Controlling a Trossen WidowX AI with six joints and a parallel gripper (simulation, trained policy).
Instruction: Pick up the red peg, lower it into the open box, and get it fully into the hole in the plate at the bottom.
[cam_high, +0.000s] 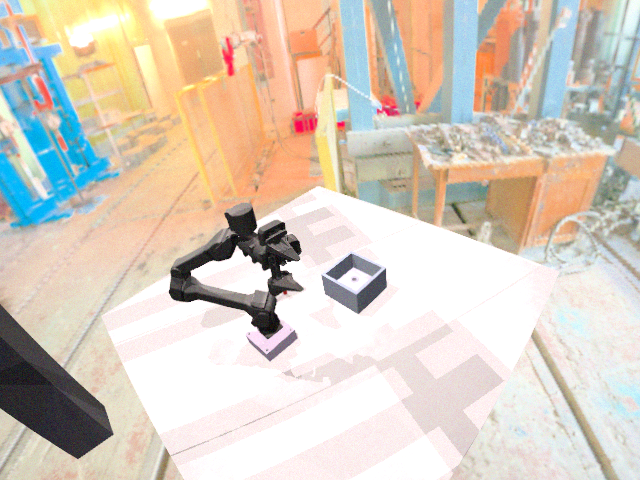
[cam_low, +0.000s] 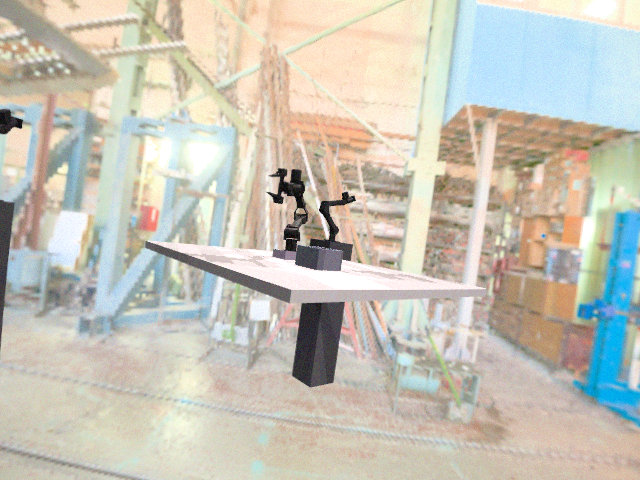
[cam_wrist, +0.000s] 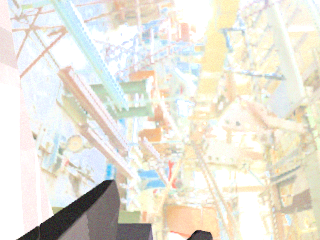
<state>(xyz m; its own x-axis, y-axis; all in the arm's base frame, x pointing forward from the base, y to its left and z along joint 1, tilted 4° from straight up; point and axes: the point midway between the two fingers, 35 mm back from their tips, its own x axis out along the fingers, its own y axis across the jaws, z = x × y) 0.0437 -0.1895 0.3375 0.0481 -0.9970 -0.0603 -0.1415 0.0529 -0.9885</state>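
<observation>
Now: the red peg 35 cm to the left of my gripper tip, 34 cm below it and 13 cm ahead of it. Round my gripper tip: grey box (36 cm below, 31 cm ahead, 16 cm to the left); then pale plate (34 cm below, 31 cm ahead, 16 cm to the left).
</observation>
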